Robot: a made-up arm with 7 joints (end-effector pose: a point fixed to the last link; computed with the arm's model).
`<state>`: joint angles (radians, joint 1 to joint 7).
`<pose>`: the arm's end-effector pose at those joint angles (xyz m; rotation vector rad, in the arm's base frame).
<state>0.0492 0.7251 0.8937 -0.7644 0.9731 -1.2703 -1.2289</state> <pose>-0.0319 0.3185 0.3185 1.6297 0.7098 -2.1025</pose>
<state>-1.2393 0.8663 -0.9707 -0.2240 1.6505 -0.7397 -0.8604</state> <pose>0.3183 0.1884 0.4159 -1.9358 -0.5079 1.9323</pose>
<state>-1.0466 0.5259 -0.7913 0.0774 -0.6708 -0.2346 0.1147</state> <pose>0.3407 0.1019 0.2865 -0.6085 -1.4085 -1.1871</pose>
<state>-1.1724 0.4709 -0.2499 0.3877 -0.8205 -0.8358 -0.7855</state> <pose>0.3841 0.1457 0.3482 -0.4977 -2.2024 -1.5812</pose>
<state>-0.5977 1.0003 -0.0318 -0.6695 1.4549 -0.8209 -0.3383</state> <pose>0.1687 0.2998 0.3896 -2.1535 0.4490 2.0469</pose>
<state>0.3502 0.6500 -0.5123 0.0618 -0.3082 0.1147 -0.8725</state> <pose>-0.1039 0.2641 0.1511 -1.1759 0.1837 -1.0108</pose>
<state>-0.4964 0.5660 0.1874 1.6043 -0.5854 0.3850 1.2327</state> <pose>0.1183 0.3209 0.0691 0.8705 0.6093 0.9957</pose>
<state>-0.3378 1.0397 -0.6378 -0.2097 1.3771 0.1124 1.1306</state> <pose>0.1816 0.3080 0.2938 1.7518 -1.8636 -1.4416</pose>
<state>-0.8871 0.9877 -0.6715 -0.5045 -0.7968 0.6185 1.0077</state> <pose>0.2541 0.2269 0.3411 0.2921 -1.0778 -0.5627</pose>
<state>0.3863 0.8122 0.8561 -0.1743 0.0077 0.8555 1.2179</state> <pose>-0.0776 0.4261 0.3158 1.8027 -0.2345 0.7833</pose>
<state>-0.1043 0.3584 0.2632 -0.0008 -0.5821 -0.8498 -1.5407</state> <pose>0.0569 0.2462 0.1403 -0.3023 -1.3879 -1.8544</pose>
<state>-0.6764 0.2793 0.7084 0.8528 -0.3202 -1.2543 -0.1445</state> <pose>0.2381 0.2263 0.1339 0.3653 -2.0148 0.1010</pose>
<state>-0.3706 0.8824 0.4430 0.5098 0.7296 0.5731 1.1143</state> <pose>0.1341 0.4554 0.2822 2.0660 -0.3307 0.3949</pose>
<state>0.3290 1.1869 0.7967 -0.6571 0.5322 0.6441 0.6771</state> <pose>0.0259 0.3934 0.4687 2.0603 -1.0363 -0.1941</pose>
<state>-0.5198 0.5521 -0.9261 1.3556 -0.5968 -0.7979 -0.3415</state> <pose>0.1735 0.2649 0.0871 -0.2287 -0.4054 -1.0135</pose>
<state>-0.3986 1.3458 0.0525 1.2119 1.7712 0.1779 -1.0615</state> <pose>0.1102 0.4990 0.4532 0.5828 1.8750 -0.3151</pose>
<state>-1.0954 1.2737 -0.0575 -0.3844 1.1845 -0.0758 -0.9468</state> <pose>0.1864 0.3240 0.5518 2.0426 -0.0755 -1.1424</pose>
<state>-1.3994 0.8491 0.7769 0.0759 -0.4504 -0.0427 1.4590</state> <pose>0.2835 0.3432 0.5304 -0.1905 -2.1637 1.9033</pose>
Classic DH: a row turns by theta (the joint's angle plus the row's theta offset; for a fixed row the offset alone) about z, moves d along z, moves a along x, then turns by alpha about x. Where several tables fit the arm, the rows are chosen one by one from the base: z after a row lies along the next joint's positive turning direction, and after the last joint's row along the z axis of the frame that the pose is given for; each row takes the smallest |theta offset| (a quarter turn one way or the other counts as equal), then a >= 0, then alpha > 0; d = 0 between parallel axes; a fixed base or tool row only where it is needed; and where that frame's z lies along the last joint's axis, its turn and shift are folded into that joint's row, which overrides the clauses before.
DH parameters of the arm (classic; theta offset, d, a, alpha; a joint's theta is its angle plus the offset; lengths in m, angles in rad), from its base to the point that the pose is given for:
base (fixed): -0.071 0.4571 -0.0012 -1.3004
joint 1: -1.3111 0.0359 -0.0088 -1.5708
joint 2: 1.2915 -0.006 -0.036 1.5708
joint 3: 1.5708 -0.365 0.0134 -1.5708
joint 4: -1.5708 0.03 0.0129 -1.5708
joint 5: 0 0.0893 -0.0231 1.5708
joint 6: 1.5708 0.001 0.0314 1.5708
joint 7: 1.1291 0.0023 -0.0124 -1.1365
tool (fixed): -1.5436 -0.0045 0 0

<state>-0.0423 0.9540 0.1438 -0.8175 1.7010 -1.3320 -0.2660</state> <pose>0.0452 0.3201 0.3375 -1.3990 -0.0158 2.3531</pose>
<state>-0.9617 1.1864 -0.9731 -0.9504 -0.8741 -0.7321 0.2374</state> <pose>0.1630 0.2463 0.4240 -1.2734 -1.6955 -1.4719</pose>
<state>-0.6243 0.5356 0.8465 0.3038 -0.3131 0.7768 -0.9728</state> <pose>0.2082 0.3280 0.2043 -0.8872 -1.0224 -0.3651</pose>
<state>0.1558 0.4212 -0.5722 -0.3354 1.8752 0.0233 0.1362</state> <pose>0.0007 0.1853 0.1498 1.3703 -0.7713 -1.8536</pose>
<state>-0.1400 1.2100 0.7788 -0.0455 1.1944 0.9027 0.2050</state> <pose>0.0518 0.4484 0.4807 2.1838 -0.1223 0.4947</pose>
